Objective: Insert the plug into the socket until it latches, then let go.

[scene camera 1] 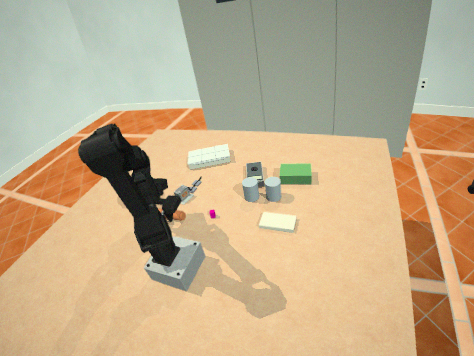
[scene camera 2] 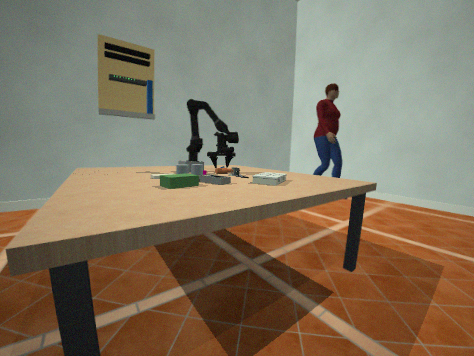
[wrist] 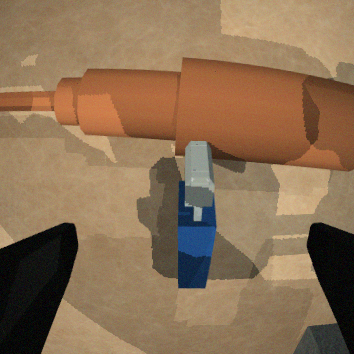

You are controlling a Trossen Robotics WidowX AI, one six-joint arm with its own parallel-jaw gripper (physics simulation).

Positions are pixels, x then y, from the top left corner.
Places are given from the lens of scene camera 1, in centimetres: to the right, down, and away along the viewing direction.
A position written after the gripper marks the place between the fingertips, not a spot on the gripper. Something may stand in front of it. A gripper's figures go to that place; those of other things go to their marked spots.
gripper (scene camera 1: 160,219): -26, 14, 88
white segmented tray (scene camera 1: 219,154): -8, -10, 116
